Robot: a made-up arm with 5 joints.
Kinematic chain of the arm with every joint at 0, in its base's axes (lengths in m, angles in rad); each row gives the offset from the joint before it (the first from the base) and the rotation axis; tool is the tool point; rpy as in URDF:
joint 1: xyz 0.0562 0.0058 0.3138 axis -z
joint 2: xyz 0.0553 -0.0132 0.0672 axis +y
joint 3: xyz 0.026 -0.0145 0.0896 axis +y
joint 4: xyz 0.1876 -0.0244 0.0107 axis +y
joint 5: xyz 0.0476 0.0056 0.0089 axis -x
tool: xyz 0.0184 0.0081 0.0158 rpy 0 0 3.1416
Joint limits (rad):
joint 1: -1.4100..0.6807
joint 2: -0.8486..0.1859
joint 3: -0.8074..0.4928
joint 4: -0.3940..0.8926
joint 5: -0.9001..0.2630
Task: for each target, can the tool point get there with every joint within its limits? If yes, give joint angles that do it. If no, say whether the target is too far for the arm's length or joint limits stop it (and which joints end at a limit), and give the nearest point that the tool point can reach.
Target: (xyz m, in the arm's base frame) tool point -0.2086 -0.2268 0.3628
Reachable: no: joint limits stop it (at a limit: joint 2, joint 3, joint 4) | nearest point -0.0126 -0.0546 0.6927 | short by 0.421 m
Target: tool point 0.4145 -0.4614 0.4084
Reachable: no: too far | nearest point 0.2975 -0.2589 0.4341 | short by 0.235 m
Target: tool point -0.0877 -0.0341 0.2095
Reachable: no: joint limits stop it (at a limit: joint 1, joint 2, joint 3, joint 4, joint 5) | nearest point 0.2362 -0.2092 0.2888 | short by 0.377 m
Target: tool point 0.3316 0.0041 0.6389
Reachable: yes | joints -0.1309 0.0115 -0.5744 -0.0924 0.0490
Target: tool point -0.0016 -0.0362 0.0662
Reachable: no: joint limits stop it (at a limit: joint 1, joint 2, joint 3, joint 4, joint 5) | nearest point 0.2460 -0.1924 0.2888 | short by 0.368 m
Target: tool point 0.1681 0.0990 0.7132
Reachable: yes | joints -0.9710 -0.4068 -0.6939 0.1969 -0.0868
